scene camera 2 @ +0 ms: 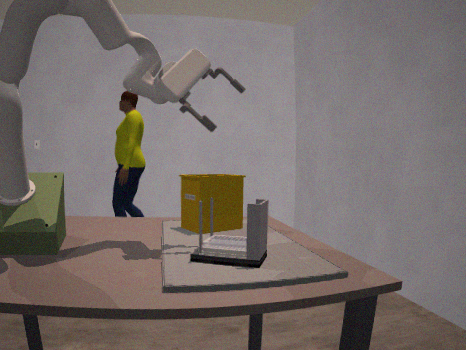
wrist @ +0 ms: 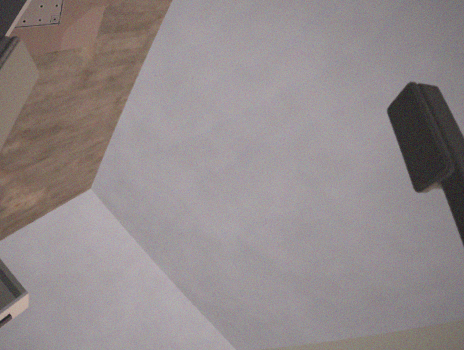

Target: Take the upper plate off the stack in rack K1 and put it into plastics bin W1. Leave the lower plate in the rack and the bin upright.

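Observation:
Rack K1 stands on the mat, with a black base, thin grey posts at its left and a tall grey wall at its right. Pale, clear plates lie low in the rack; the seam between upper and lower plate cannot be made out. The yellow plastics bin W1 stands upright behind the rack; its inside is hidden. My gripper is open and empty, high above the bin and rack, tilted with its fingers toward the lower right. In the wrist view one dark finger shows at the right.
A grey mat lies on the brown table. The green robot base block stands at the left. A person in a yellow top stands behind the table. Grey parts at the wrist view's left edge cannot be identified.

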